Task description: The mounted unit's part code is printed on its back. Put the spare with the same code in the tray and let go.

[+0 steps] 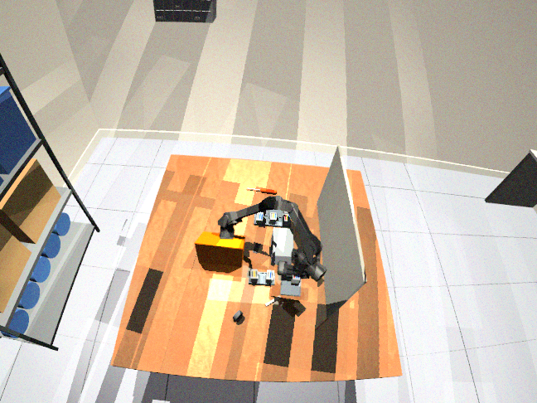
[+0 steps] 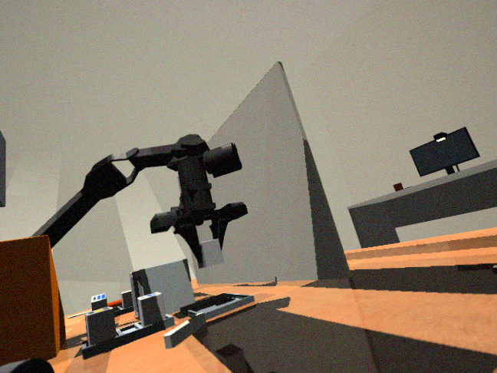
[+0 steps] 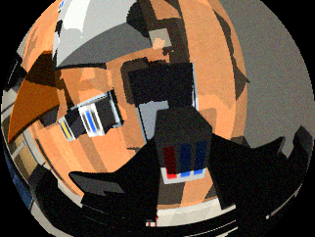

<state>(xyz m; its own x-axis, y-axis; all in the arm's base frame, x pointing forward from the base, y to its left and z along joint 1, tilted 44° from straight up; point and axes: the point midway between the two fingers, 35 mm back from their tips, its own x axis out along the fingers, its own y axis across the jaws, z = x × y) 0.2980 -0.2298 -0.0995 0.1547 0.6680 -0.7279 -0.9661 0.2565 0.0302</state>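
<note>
The grey tray is 8 cm below my gripper tip and 1 cm to the left of it. The rest, counted from my gripper tip: bar (11 cm behind, 8 cm to the right, 8 cm below); then rack (14 cm behind, 8 cm below, 4 cm to the left); then spare module (2 cm above).
</note>
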